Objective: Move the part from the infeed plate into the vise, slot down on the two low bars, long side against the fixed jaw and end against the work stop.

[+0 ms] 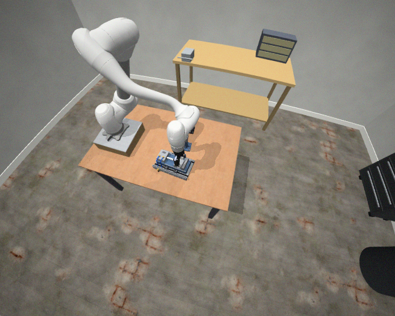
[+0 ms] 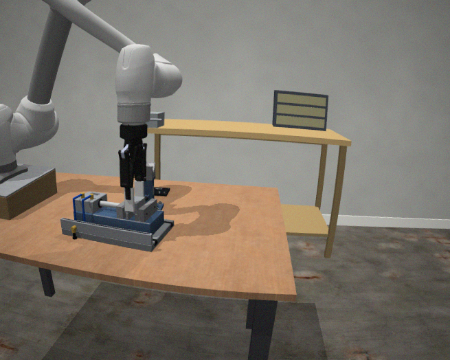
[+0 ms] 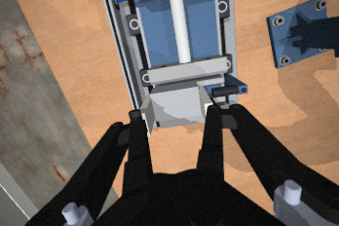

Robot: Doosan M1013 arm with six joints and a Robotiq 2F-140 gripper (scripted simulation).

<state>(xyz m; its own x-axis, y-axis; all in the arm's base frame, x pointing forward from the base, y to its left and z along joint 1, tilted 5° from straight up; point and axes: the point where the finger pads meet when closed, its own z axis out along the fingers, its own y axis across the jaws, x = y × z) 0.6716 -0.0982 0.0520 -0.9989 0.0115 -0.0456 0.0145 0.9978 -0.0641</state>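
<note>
Now: hand 30 mm above the part. The rest, counted from my hand: work stop: 70 mm to the left, 30 mm below; then moving jaw: 40 mm below, 40 mm behind, 20 mm to the left; then fixed jaw: 40 mm below, 30 mm ahead, 20 mm to the left.
</note>
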